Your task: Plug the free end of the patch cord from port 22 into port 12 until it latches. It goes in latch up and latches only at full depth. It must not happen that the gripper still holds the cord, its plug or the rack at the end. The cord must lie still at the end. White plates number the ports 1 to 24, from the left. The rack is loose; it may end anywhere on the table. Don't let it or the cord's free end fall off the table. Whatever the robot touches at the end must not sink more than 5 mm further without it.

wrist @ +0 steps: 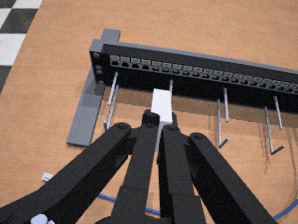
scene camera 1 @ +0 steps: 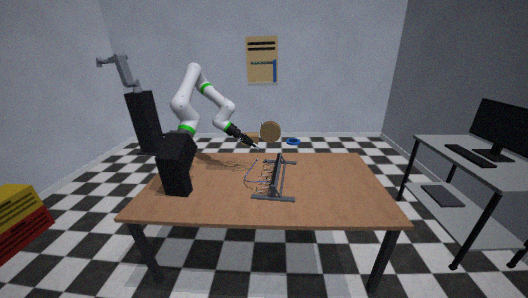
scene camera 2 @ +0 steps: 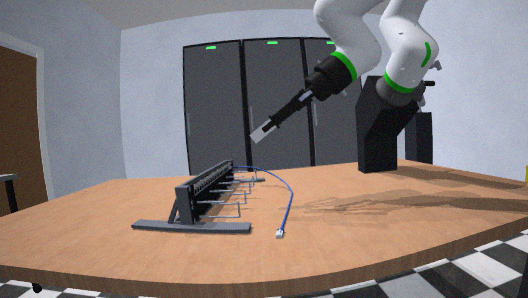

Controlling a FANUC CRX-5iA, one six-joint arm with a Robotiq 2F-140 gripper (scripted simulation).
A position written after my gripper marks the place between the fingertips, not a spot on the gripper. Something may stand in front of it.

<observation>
In view: my gripper point(scene camera 2: 252, 139).
My gripper shows as well in the wrist view point(wrist: 159, 102).
</observation>
